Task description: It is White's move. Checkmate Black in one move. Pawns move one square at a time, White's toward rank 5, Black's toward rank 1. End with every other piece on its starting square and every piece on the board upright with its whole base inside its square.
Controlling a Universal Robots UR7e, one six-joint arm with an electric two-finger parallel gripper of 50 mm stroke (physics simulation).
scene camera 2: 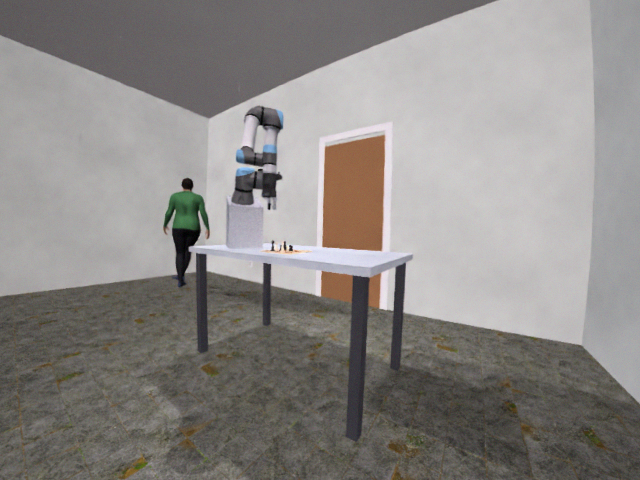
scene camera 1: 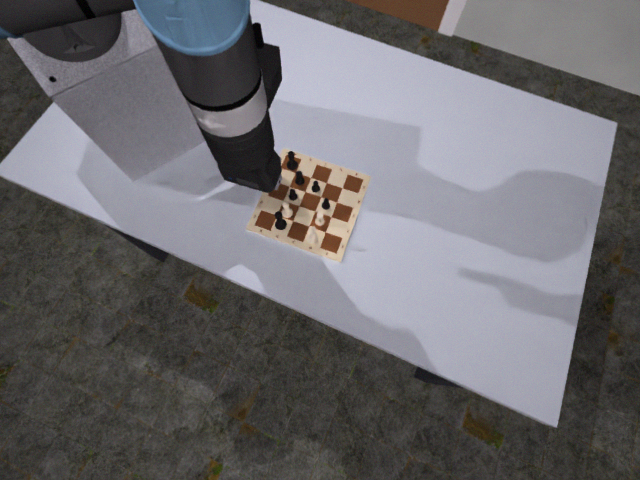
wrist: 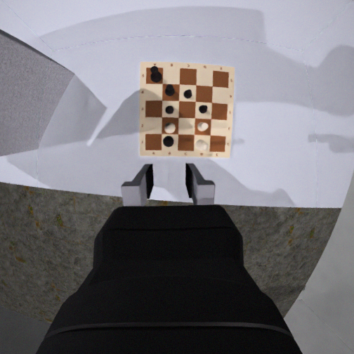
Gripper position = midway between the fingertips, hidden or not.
I see my gripper (scene camera 1: 265, 180) and a chessboard (scene camera 1: 344, 188).
The chessboard shows as well in the wrist view (wrist: 212, 85). My gripper is seen too in the wrist view (wrist: 169, 173).
